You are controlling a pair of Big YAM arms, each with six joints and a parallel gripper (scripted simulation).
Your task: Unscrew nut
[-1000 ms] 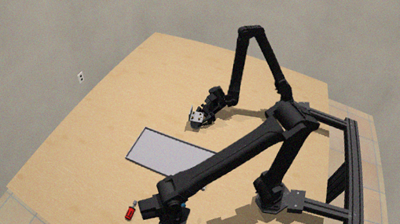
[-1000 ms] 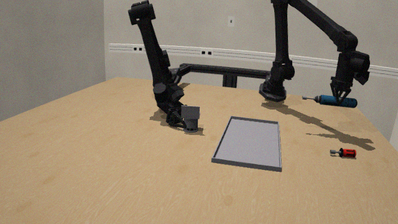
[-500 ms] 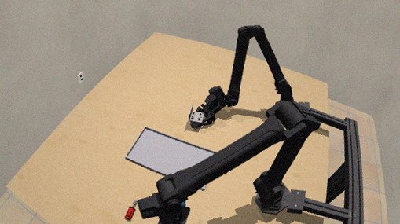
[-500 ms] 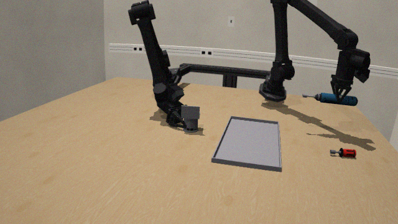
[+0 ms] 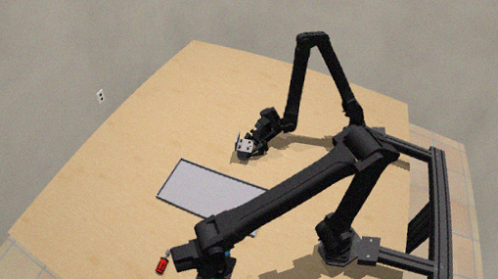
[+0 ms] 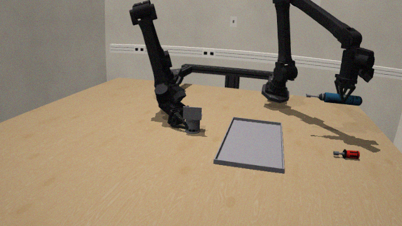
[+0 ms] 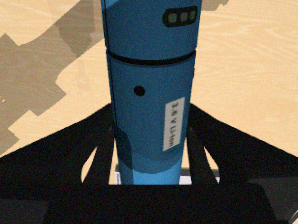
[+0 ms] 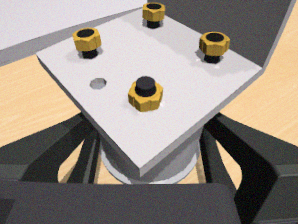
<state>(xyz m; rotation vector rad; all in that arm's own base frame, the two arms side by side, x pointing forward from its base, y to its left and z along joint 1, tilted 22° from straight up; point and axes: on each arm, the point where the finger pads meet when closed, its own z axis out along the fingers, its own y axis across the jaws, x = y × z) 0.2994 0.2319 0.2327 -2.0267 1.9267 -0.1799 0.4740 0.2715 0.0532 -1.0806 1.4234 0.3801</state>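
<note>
My right gripper is now 50 mm below the grey bracket. The rest, counted from my right hand: shallow grey tray 40 mm ahead, 250 mm to the left, 20 mm below; then small red-handled screwdriver 90 mm ahead, 590 mm to the left, 10 mm below.
</note>
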